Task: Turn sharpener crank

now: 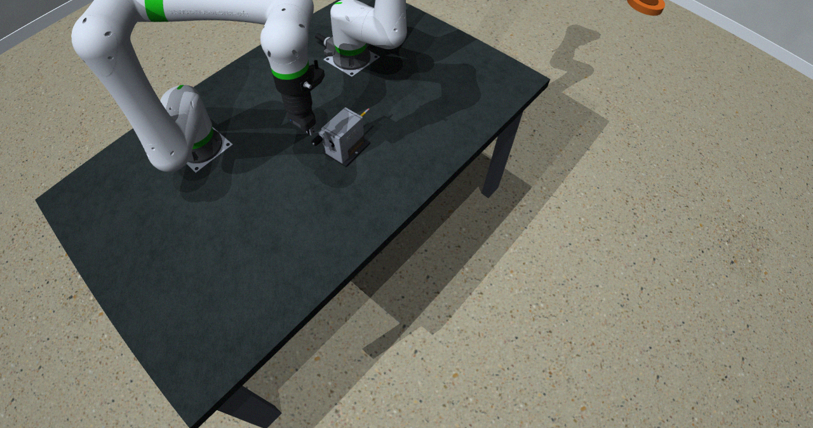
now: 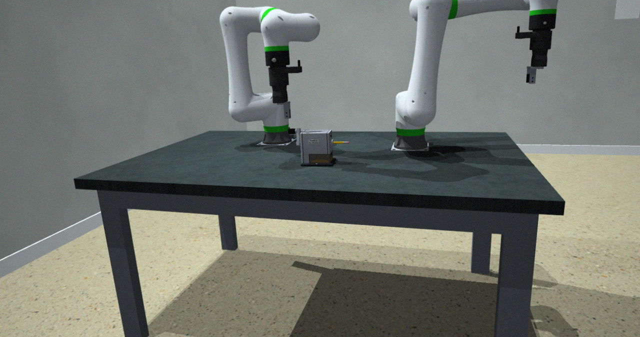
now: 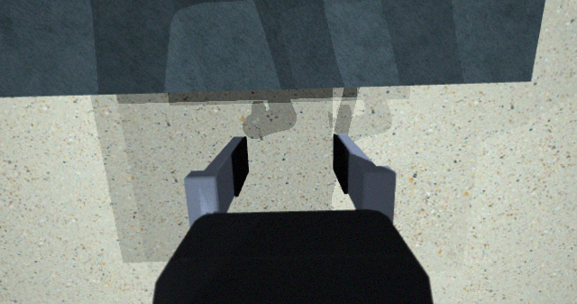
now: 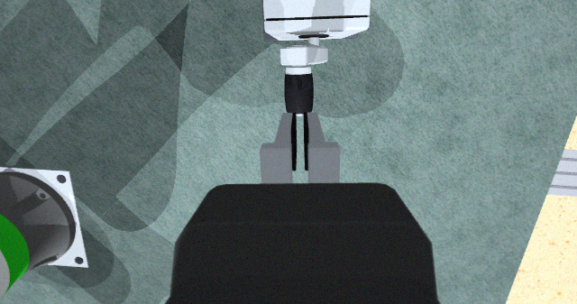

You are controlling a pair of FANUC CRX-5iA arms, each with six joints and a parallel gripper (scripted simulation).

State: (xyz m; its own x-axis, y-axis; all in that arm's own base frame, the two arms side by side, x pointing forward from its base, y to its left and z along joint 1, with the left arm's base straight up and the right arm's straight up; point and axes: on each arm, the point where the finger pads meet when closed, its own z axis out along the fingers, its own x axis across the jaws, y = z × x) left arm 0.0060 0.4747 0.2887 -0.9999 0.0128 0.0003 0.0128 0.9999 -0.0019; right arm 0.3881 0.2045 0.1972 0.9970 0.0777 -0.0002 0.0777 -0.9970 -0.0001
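Note:
My right gripper is now 7 cm above the black knob and 2 cm to the right of it.

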